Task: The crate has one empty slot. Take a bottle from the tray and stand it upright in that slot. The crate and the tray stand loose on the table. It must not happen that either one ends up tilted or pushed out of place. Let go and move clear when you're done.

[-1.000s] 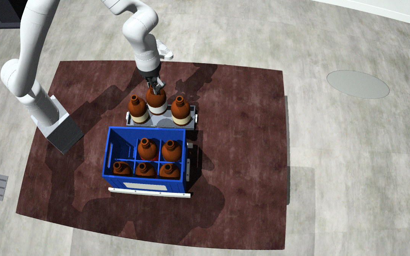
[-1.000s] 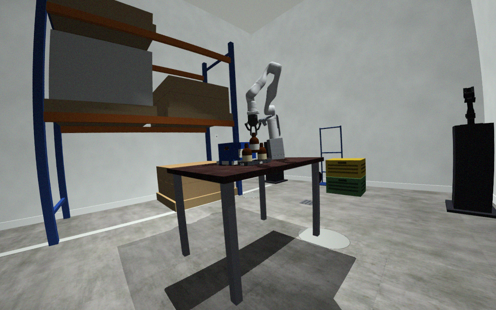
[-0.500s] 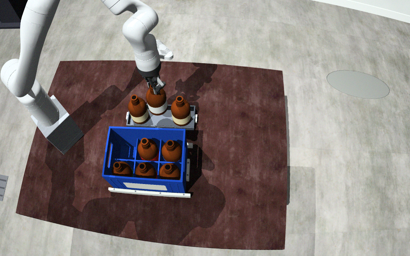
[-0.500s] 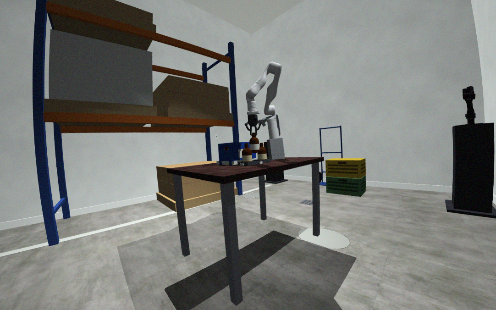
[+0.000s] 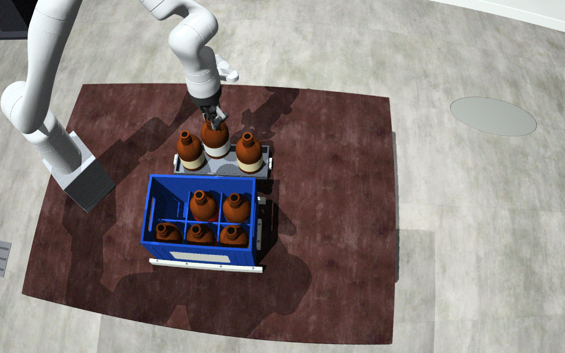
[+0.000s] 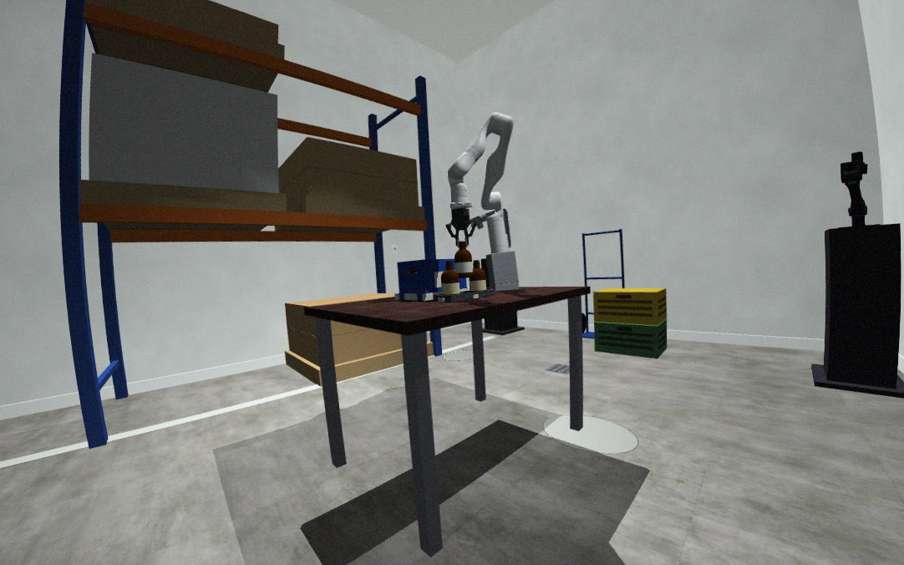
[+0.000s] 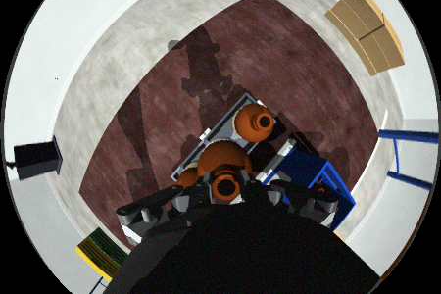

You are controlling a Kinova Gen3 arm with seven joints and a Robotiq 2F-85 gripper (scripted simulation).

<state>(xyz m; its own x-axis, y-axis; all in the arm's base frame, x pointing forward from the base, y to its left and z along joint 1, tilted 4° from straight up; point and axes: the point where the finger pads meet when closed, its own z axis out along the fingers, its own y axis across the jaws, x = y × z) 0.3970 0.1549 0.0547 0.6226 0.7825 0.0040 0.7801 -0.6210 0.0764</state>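
My hand is 7 cm above the brown bottle. Round my hand: grey tray (22 cm below); then crate (1 cm ahead, 22 cm to the right, 15 cm below).
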